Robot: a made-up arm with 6 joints.
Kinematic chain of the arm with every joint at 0, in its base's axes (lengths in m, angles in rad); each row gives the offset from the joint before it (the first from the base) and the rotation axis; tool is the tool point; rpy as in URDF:
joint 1: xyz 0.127 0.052 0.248 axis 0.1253 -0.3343 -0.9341
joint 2: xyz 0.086 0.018 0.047 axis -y
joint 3: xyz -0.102 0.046 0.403 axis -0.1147 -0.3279 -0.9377
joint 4: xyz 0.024 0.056 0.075 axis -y
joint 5: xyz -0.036 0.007 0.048 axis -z
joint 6: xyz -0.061 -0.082 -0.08 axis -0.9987 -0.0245 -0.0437
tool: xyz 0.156 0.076 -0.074 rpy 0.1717 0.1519 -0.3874
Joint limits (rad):
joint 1: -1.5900..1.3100
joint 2: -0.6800..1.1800
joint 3: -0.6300..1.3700
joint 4: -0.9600..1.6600
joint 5: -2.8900..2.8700
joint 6: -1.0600..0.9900
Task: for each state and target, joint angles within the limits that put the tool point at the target. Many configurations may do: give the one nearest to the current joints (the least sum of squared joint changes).
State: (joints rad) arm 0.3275 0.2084 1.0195 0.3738 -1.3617 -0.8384
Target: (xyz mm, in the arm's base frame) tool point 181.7 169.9 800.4
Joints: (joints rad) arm 0.5544 0.0121 1.0305 -0.2216 -1.3965 -1.0600
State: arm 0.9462 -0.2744 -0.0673 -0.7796 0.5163 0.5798
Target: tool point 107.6 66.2 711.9
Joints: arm 0.5541 -0.3200 0.1330 -0.9600 0.5191 0.3295
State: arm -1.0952 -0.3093 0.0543 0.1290 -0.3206 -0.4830
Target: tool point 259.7 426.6 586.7
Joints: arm -0.8962 -0.4151 0.1418 0.1344 -0.2417 -0.4126
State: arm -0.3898 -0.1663 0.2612 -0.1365 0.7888 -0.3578
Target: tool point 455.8 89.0 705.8
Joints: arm 0.0635 -0.6159 0.4243 0.1628 0.7477 -0.8602
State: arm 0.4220 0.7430 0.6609 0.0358 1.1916 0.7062
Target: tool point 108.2 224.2 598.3
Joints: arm 0.6028 0.0201 1.2580 -0.0196 1.9350 0.9900
